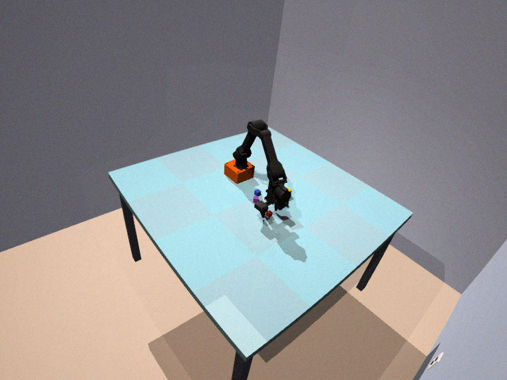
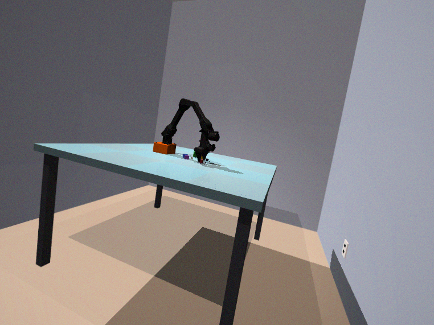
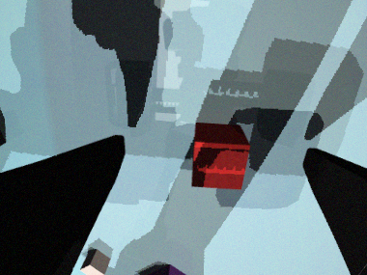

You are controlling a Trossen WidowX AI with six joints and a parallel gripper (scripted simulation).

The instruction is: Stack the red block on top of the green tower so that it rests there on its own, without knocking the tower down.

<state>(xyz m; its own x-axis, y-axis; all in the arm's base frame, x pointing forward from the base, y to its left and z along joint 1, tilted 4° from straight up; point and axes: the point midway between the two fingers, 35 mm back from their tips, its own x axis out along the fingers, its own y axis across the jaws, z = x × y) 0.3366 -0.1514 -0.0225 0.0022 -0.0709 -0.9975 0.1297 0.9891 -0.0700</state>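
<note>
My gripper tip is now right at the red block. Round my gripper tip: purple block 120 mm behind, 40 mm to the left; blue block 150 mm behind, 90 mm to the left; dark piece 10 mm ahead, 140 mm to the left.
</note>
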